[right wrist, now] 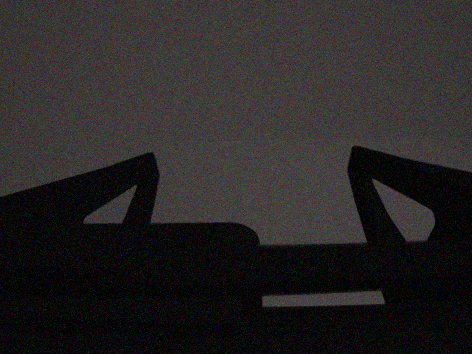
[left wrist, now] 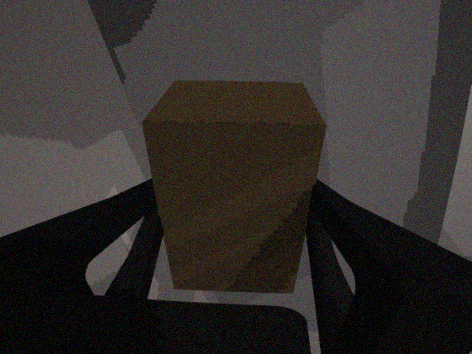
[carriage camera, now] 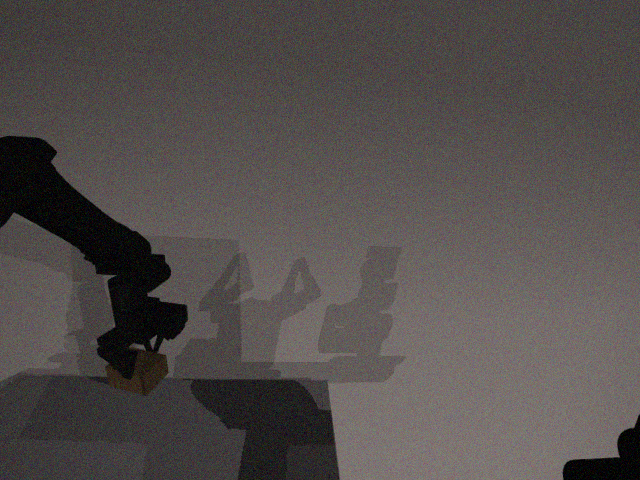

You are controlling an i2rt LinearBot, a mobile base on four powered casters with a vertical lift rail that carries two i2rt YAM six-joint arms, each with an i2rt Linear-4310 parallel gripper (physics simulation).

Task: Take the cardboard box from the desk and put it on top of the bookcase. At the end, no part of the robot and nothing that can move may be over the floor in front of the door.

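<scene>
The brown cardboard box is between the fingers of my left gripper, which is shut on it. In the carriage view the box shows at the lower left, tilted, in front of the far part of a grey furniture top, probably the bookcase. Whether the box touches that top or hangs above it I cannot tell. My right gripper is open and empty, with its fingers wide apart against a plain grey background. The desk cannot be made out.
A pale wall stands behind the grey furniture and bears shadows of the arms. A dark part of the right arm shows at the lower right corner of the carriage view. The furniture's right edge is right of the box. The door does not show.
</scene>
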